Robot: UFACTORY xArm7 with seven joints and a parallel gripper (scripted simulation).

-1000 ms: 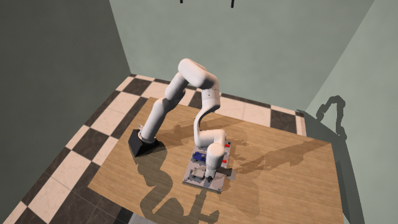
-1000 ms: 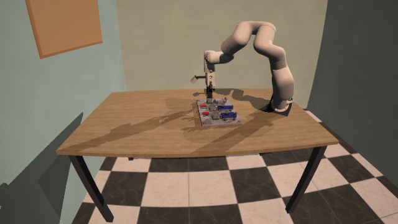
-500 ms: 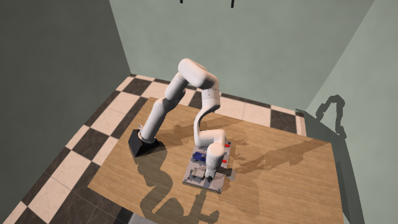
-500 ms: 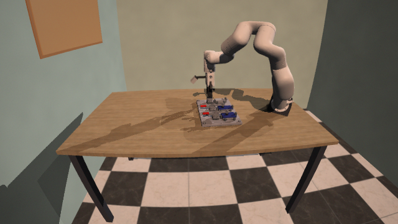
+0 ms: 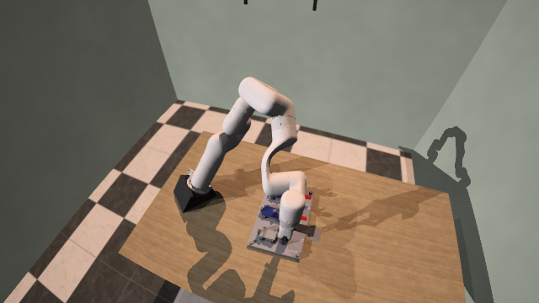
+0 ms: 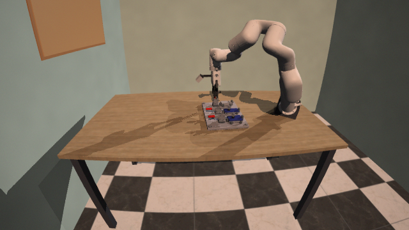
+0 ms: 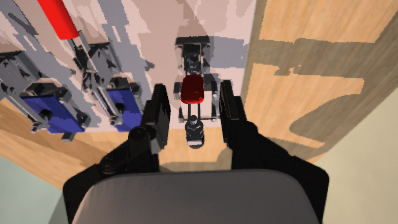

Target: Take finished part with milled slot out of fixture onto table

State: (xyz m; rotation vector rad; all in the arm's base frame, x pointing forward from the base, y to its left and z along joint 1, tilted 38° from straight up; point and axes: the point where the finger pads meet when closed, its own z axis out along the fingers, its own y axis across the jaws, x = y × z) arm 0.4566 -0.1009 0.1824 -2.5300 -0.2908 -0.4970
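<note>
Now: hand 8 cm past the grey finished part, 8 cm above it and 3 cm to the left of it. Also, from my hand: blue blank 12 cm behind, 9 cm below, 8 cm to the left; grey fixture plate 11 cm below, 9 cm to the left, 7 cm behind.
</note>
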